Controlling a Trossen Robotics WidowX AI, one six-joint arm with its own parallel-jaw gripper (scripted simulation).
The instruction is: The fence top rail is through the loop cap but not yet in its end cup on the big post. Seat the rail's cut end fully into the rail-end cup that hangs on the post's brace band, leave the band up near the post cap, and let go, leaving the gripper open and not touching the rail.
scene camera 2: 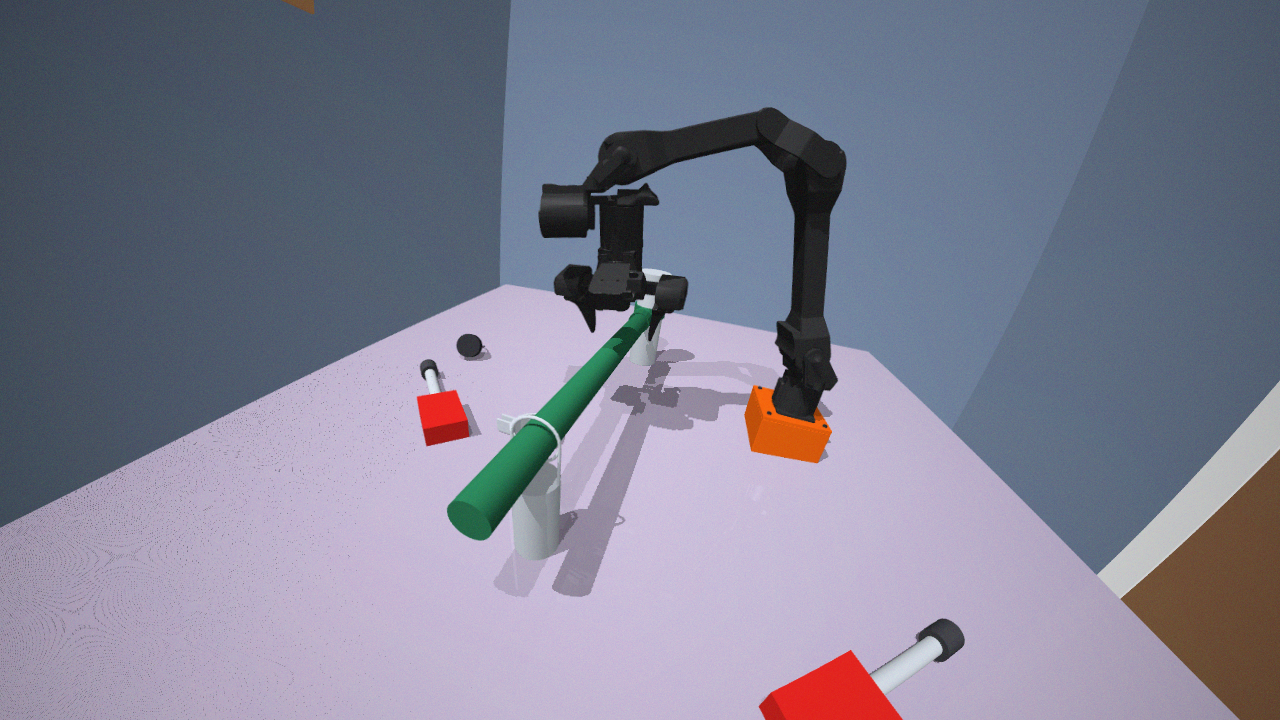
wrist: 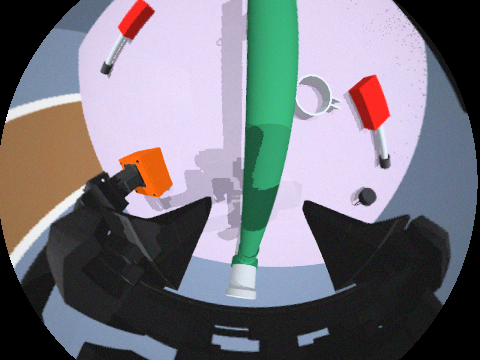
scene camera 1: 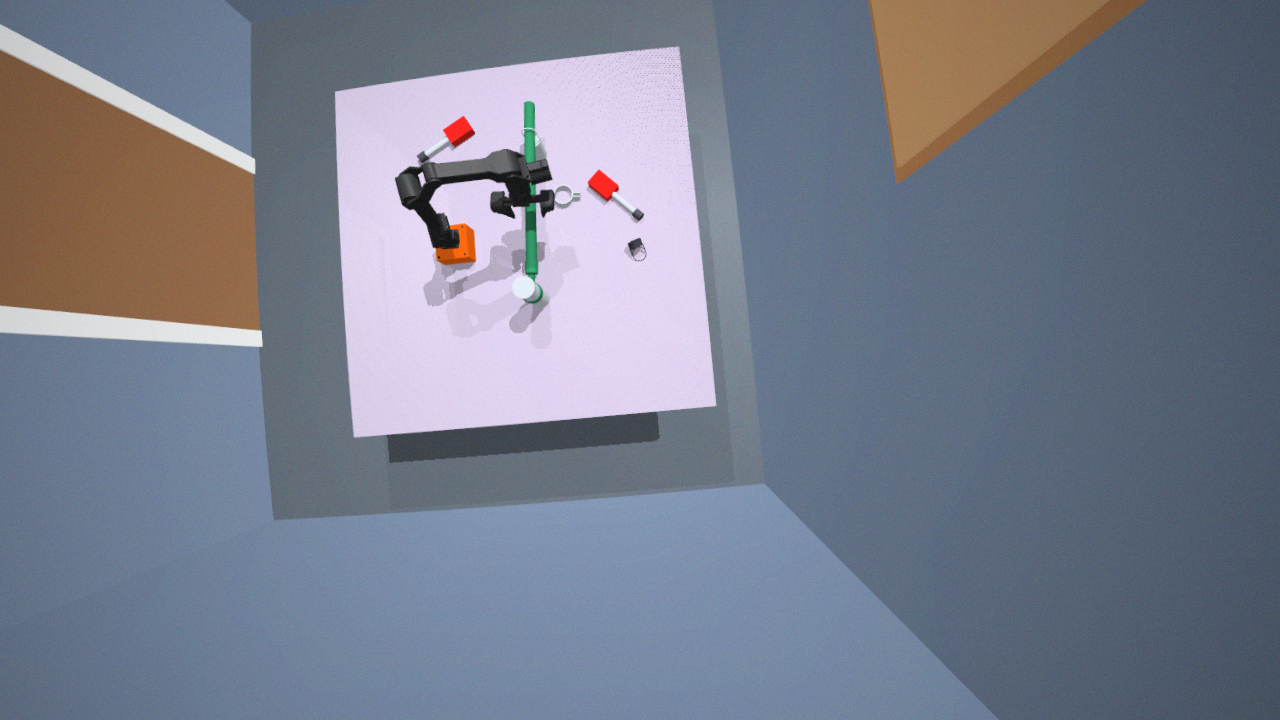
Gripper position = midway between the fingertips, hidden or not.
Note:
The gripper [scene camera 2: 621, 335] is open, holding nothing. Also in view: a green top rail [scene camera 2: 476, 512], a big post [scene camera 2: 643, 352] and a short grey post [scene camera 2: 535, 515].
The green top rail also shows in the wrist view [wrist: 273, 40] and in scene camera 1 [scene camera 1: 530, 218]. The gripper is seen too in the wrist view [wrist: 258, 203] and in scene camera 1 [scene camera 1: 529, 217]. The big post also shows in the wrist view [wrist: 242, 285].

